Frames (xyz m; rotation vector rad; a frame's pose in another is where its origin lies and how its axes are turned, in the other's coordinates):
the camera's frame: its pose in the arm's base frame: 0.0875 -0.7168 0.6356 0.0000 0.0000 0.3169
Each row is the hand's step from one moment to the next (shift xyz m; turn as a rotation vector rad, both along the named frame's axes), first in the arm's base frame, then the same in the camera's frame.
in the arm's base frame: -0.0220 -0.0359 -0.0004 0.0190 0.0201 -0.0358
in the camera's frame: -0.0321 -0.0273 -0.0004 0.0243 0.0132 -0.0358
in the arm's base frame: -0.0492 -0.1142 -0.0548 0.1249 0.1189 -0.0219
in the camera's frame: -0.0823 -0.0932 -0.0548 0.1557 0.0741 -0.0219
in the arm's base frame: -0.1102 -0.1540 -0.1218 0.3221 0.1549 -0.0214
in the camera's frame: -0.1527 -0.1120 -0.1218 0.3543 0.0468 -0.0214
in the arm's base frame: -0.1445 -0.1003 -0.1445 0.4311 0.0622 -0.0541
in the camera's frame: -0.1686 -0.0503 -0.1445 0.4290 -0.0752 -0.0541
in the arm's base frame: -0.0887 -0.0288 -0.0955 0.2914 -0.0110 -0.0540
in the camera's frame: -0.0933 0.0003 -0.0955 0.2735 -0.1013 -0.0540
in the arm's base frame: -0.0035 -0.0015 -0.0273 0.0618 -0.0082 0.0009
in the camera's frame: -0.0038 -0.0003 -0.0273 0.0562 -0.0270 0.0009
